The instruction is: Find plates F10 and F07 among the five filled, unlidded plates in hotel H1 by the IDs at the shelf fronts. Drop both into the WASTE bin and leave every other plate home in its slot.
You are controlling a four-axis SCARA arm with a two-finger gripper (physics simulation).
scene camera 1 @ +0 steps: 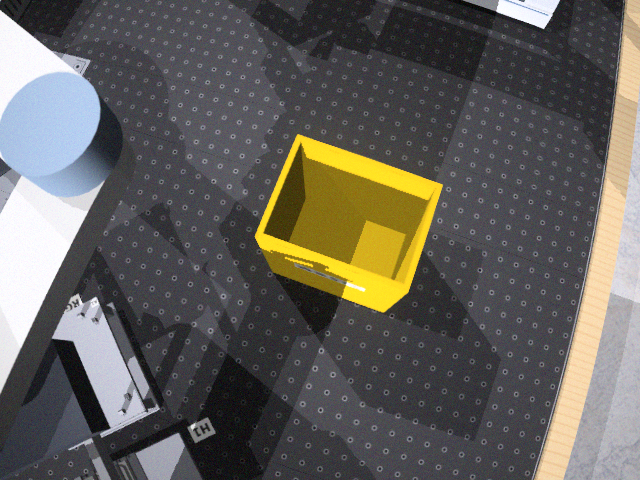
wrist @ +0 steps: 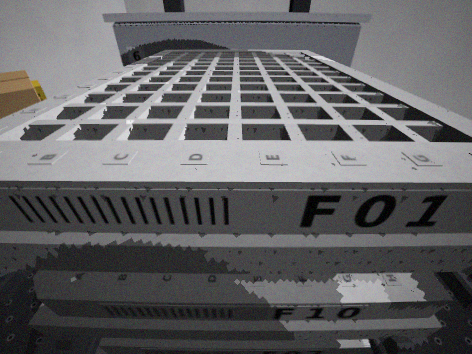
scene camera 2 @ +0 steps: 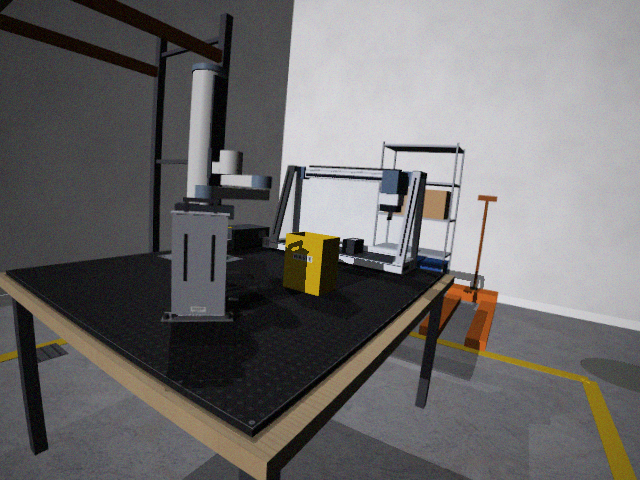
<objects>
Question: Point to a grey tower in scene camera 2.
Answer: At 198,291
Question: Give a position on a grey tower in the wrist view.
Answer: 337,41
</objects>
